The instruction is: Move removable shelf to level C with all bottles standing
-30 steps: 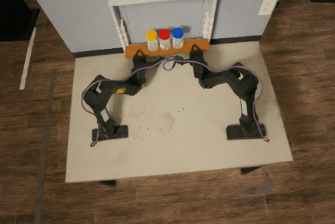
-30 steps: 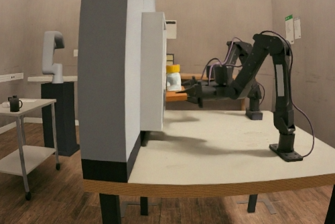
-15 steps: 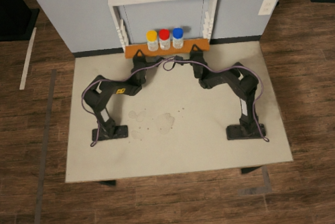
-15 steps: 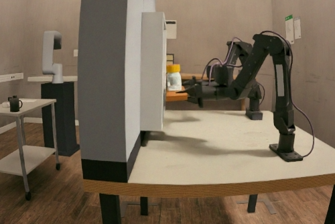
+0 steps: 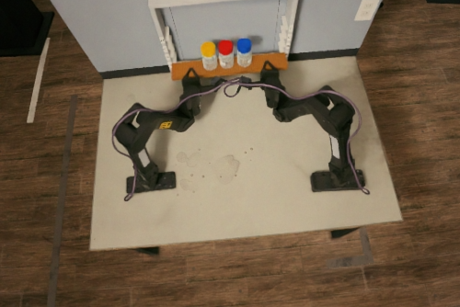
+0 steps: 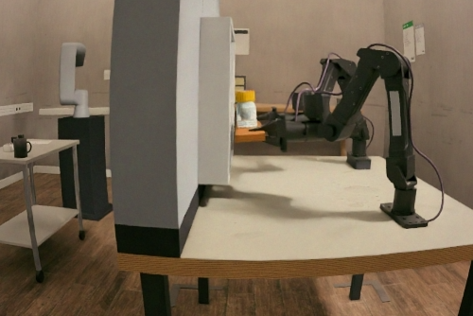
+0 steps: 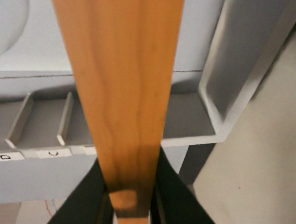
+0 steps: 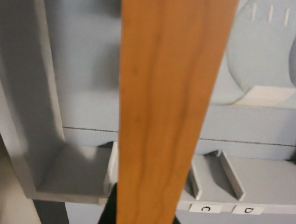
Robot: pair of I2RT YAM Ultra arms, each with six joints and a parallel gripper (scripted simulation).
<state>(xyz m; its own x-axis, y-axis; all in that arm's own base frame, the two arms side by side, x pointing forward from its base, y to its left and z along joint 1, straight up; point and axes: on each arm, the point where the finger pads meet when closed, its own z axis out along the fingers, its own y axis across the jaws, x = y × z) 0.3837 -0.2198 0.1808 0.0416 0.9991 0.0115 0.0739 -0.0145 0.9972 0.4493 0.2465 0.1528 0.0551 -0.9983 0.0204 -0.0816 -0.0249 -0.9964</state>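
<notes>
Right now the blue-capped bottle is 1 cm ahead of my right hand, 9 cm to the left of it and 6 cm above it. Also, from my right hand: wall rack (8 cm ahead, 16 cm to the left, 9 cm above); then removable shelf (1 cm behind, 15 cm to the left); then red-capped bottle (16 cm to the left, 6 cm above).
Now: left hand 20 mm short of the yellow-capped bottle, 80 mm to the left of it and 60 mm below it. From my left hand the other things lie so: wall rack: 110 mm ahead, 140 mm to the right, 100 mm above; removable shelf: 20 mm ahead, 150 mm to the right; red-capped bottle: 30 mm ahead, 140 mm to the right, 60 mm above.
</notes>
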